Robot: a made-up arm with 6 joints.
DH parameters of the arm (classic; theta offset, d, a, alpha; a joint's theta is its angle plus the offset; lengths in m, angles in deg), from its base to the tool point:
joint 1: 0 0.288 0 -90
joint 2: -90 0 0.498 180
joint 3: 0 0 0 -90
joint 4: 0 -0.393 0 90
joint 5: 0 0.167 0 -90
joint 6: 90 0 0 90
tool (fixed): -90 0 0 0
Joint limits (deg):
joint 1: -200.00..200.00
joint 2: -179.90..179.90
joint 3: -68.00..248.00
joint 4: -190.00..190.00
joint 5: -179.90..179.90
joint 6: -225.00..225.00
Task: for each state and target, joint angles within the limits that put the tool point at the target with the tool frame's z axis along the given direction. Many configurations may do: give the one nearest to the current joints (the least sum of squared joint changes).
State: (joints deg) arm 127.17 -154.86 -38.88 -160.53 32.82 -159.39
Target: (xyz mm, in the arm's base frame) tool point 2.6 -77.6 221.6 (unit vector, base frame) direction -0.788 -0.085 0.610
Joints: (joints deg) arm 123.10 -170.55 -60.20 -103.93 38.92 -135.36
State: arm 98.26 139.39 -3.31 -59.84 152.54 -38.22
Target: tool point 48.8 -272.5 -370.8 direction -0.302 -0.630 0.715
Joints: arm 84.67 166.54 31.91 -63.73 175.71 -49.62
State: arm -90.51 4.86 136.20 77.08 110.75 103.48
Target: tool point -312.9 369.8 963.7 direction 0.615 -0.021 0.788
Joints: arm -58.24 -11.89 120.51 64.67 109.94 111.96
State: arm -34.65 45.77 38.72 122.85 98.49 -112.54
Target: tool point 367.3 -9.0 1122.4 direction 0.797 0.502 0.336
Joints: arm -21.26 18.11 64.49 138.35 135.14 -153.27
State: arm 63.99 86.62 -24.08 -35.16 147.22 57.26
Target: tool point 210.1 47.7 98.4 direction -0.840 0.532 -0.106
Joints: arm 62.53 92.90 -58.19 -10.09 151.43 87.27
